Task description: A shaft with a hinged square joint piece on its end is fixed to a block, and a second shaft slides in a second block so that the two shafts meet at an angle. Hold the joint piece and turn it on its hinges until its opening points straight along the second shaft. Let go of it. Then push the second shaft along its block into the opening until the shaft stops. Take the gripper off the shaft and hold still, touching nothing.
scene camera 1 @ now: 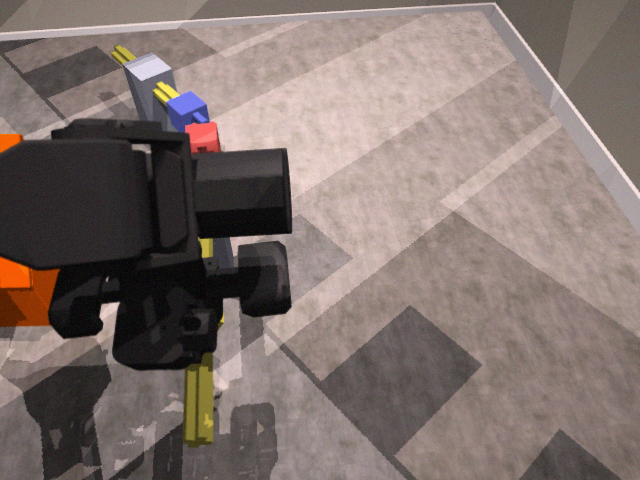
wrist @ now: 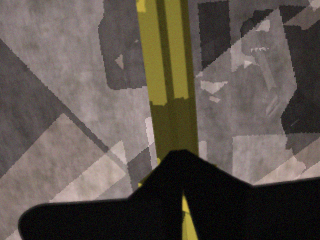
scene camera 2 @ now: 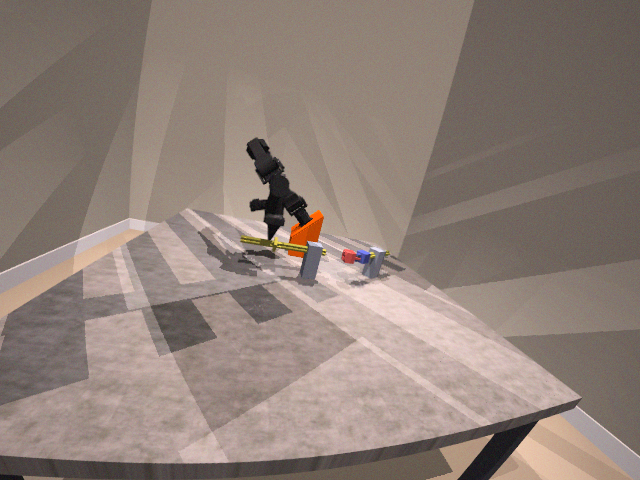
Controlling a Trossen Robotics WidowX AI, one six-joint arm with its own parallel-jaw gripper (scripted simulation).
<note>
In view: my gripper (scene camera 1: 196,338).
My gripper is seen too in the wrist view (wrist: 178,158) and in scene camera 2 (scene camera 2: 269,239).
</note>
